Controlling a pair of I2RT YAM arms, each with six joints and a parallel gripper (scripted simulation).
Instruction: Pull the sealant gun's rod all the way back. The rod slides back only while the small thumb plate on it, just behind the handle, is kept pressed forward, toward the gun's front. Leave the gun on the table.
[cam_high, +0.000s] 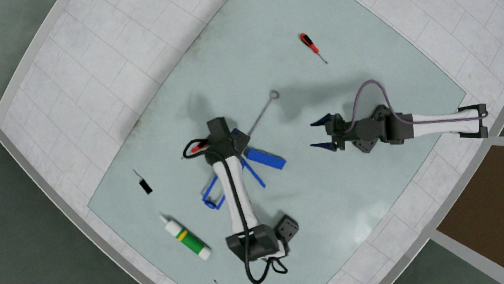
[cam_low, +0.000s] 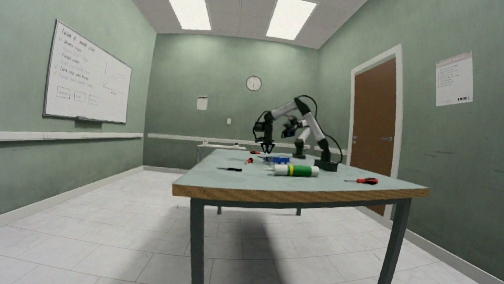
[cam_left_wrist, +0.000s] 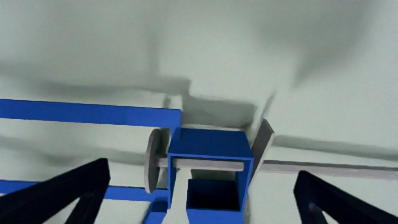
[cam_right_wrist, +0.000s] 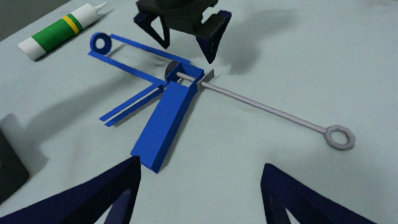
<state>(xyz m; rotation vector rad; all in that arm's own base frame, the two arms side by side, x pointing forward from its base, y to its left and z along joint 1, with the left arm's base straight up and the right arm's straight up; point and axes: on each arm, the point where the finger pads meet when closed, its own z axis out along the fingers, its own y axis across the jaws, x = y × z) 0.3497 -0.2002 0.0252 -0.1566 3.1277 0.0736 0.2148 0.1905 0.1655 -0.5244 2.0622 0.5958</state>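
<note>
My left gripper is now 50 mm above the thumb plate, 40 mm to the left of it and 10 mm past it. From my left hand the other things lie so: black-handled tool 390 mm to the left, 240 mm ahead, 60 mm below; grey rod 120 mm to the right, 50 mm below; white sealant tube 430 mm to the left, 70 mm behind, 40 mm below.
</note>
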